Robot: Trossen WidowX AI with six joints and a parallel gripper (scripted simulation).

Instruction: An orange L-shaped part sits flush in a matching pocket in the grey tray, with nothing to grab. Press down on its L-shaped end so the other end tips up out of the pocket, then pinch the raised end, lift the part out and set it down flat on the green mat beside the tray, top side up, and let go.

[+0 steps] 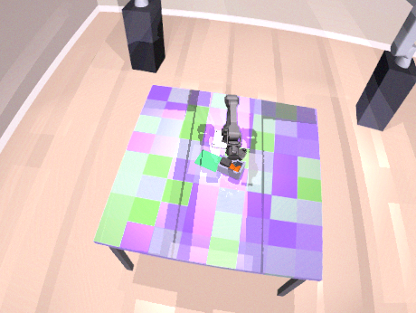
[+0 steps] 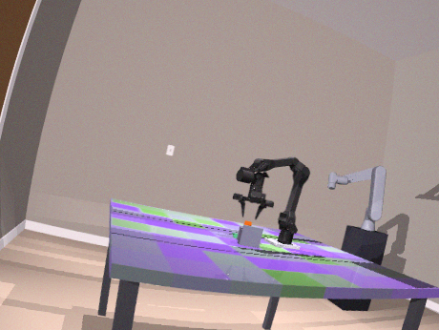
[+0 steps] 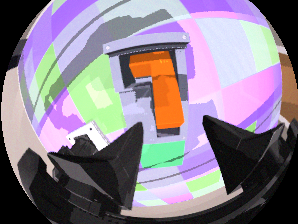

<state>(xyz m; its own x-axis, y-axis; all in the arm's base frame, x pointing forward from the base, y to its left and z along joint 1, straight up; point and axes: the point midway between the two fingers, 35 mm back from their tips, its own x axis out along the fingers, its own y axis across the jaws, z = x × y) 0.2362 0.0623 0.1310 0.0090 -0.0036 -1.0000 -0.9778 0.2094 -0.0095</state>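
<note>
Now: gripper tip 7 cm above the orange L-shaped part, 4 cm to the right of it and 1 cm past it. The rest, counted from my gripper tip: green mat (14 cm to the right, 13 cm below, 5 cm behind).
</note>
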